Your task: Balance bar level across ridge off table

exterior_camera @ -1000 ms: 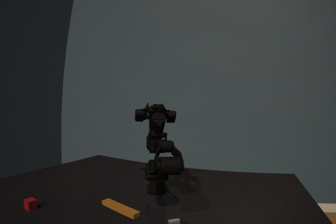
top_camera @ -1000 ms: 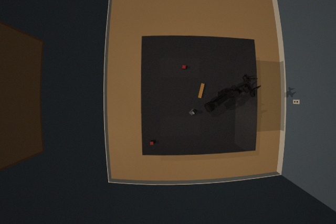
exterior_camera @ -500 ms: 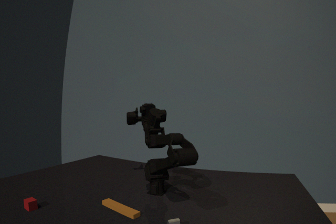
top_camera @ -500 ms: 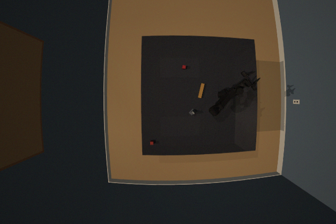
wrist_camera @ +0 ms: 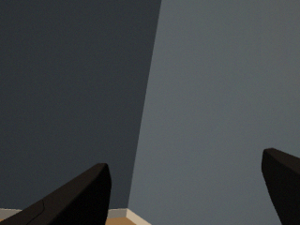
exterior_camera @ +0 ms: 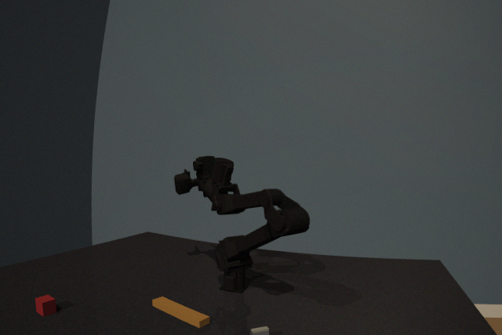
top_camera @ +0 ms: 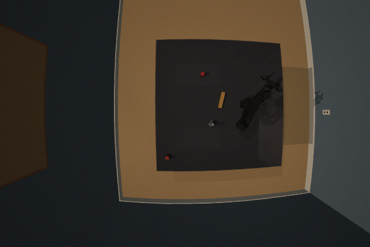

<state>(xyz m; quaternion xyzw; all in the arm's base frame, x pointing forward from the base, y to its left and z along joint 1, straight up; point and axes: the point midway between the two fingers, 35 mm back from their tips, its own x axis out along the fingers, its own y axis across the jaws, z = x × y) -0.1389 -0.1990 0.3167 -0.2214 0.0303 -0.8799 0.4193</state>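
My gripper tip is 380 mm short of the orange bar, 320 mm above it and 180 mm to the right of it.
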